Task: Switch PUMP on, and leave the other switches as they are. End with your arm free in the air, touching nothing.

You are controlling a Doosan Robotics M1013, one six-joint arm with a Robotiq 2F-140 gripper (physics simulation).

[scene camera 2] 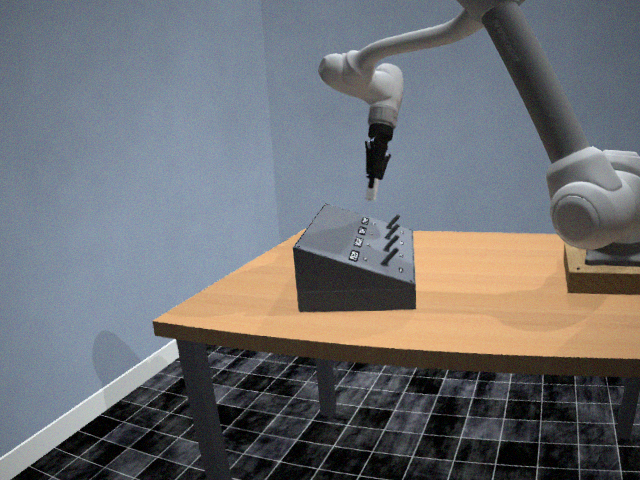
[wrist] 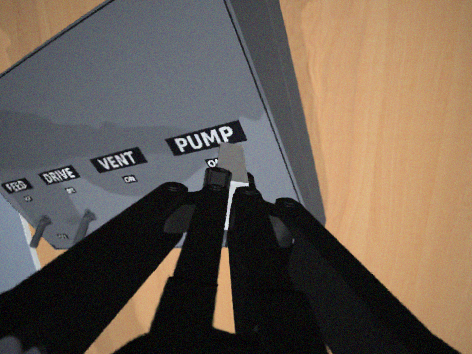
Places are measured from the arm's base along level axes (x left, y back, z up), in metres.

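Pixels of known places: gripper, fingertip midpoint: (scene camera 2: 370, 199) (wrist: 228, 161); arm's base at its link origin: (scene camera 2: 616, 256).
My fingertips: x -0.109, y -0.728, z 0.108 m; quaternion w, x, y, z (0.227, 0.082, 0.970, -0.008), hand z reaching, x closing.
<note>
For each thing: its top centre in the pictures, then the offset to it from my fingertips. Level surfaces: height alone.
- PUMP lever at its top centre: (scene camera 2: 393, 214) dz -0.036, dx +0.027, dy +0.078 m
- FEED lever at its top centre: (wrist: 26, 239) (scene camera 2: 390, 247) dz -0.036, dx +0.371, dy +0.184 m
- DRIVE lever at its top centre: (wrist: 70, 237) (scene camera 2: 391, 234) dz -0.036, dx +0.256, dy +0.149 m
- wooden table at its surface level: dz -0.162 m
- VENT label at its top centre: (wrist: 114, 161) dz -0.048, dx +0.166, dy +0.034 m
The grey sloped switch box (scene camera 2: 330, 227) (wrist: 150, 65) stands on the table. Its PUMP label (wrist: 206, 137) is at the right in the wrist view. The PUMP lever (scene camera 2: 394, 221) is the farthest in the scene view and leans toward the low edge, the OFF side, like the others; in the wrist view the fingers hide it. Two levers show at lower left, the FEED lever (wrist: 40, 232) and the DRIVE lever (wrist: 85, 227); VENT's lever is hidden. My gripper (scene camera 2: 371, 195) (wrist: 228, 161) is shut and empty, in the air above the far part of the box, touching nothing.
The wooden table (scene camera 2: 480, 330) (wrist: 390, 125) carries the box and, at the right, the robot's base on a wooden block (scene camera 2: 594, 281). A blue wall (scene camera 2: 155, 155) rises behind and to the left of the table. The VENT label (wrist: 119, 160) is beside the PUMP label.
</note>
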